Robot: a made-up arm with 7 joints.
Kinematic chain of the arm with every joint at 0, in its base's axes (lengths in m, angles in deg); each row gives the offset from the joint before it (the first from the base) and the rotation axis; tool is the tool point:
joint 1: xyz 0 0 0 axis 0 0.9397 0.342
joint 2: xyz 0 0 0 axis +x
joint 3: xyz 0 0 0 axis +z
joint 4: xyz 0.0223 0 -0.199 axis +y
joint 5: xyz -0.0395 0 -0.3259 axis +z
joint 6: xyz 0 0 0 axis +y
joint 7: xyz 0 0 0 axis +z
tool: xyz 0 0 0
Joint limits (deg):
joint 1: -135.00..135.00
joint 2: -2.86..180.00
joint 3: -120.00..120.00
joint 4: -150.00..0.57
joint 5: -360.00..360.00
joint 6: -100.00..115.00
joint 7: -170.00..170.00
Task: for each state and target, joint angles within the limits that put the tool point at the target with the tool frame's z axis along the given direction. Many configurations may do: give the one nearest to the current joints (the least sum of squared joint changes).
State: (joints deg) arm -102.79 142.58 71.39 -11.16 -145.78 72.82 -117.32
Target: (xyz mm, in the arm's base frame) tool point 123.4 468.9 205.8 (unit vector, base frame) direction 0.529 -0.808 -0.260
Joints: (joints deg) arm -104.27 95.67 59.52 -3.56 -156.01 42.87 -117.32
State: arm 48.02 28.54 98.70 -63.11 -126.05 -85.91 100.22
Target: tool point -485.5 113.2 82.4 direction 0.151 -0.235 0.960
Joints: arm 81.73 10.06 116.75 -48.50 -123.48 -98.96 100.22
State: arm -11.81 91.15 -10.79 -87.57 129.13 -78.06 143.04
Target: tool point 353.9 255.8 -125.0 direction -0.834 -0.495 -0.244
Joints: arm -14.06 80.87 -27.46 -76.92 127.29 -39.39 143.04
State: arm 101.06 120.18 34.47 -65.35 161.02 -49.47 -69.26
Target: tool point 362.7 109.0 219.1 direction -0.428 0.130 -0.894
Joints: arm 48.75 125.34 70.83 -83.95 118.65 -46.11 -69.26
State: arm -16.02 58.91 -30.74 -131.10 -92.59 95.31 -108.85
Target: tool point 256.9 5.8 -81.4 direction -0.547 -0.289 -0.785
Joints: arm 17.27 68.41 -2.96 -138.20 -81.69 74.30 -108.85
